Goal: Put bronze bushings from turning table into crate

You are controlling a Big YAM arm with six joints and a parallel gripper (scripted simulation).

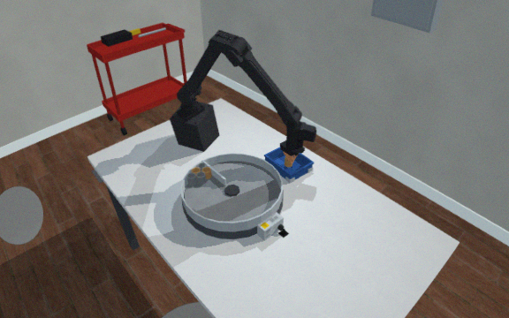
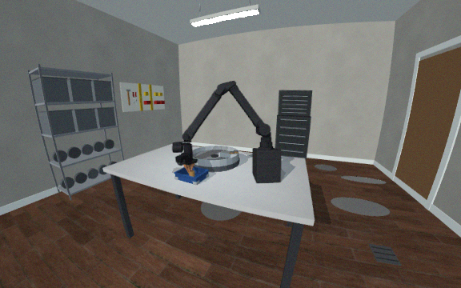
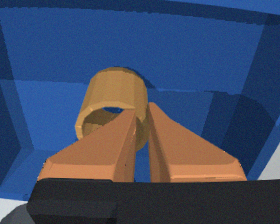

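My hand is 20 mm past the crate and 20 mm above it. Round my hand: grey turning table 30 mm behind, 340 mm to the right, 10 mm above.
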